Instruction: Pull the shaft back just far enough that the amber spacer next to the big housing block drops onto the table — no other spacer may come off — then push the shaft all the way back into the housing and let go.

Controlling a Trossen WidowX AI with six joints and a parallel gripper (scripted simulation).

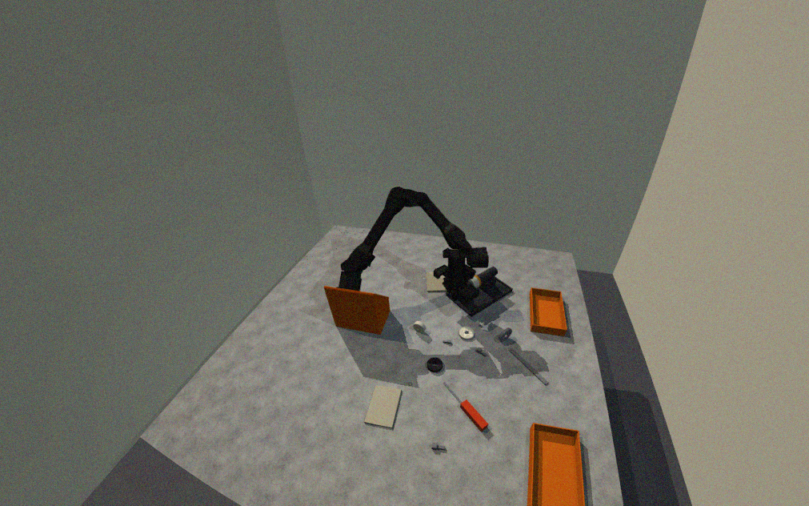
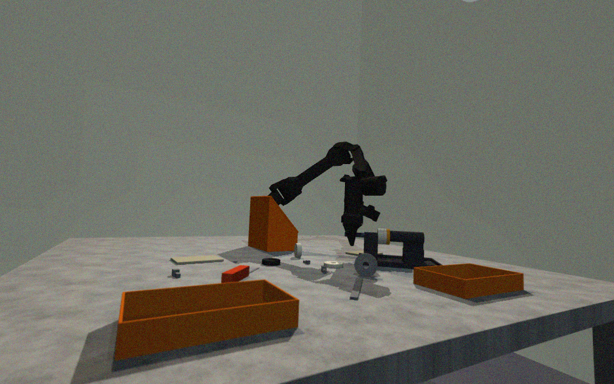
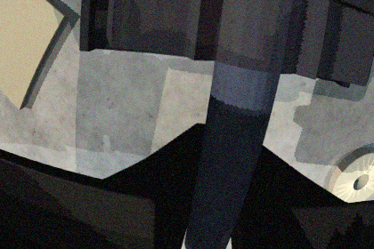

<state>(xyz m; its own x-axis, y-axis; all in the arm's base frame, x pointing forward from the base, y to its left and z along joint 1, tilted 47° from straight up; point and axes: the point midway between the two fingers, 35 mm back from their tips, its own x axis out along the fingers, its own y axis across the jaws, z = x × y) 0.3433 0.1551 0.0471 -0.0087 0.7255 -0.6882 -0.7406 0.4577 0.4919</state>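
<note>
Now: gripper tip 5 cm to the right of the dark shaft, 4 cm short of it and 3 cm below it. The rest, counted from my gripper tip: amber spacer: 8 cm to the left, 7 cm ahead, 3 cm above; then white spacer: 7 cm to the left, 6 cm ahead, 3 cm above; then white ring: 12 cm to the right, 6 cm ahead, 4 cm below.
</note>
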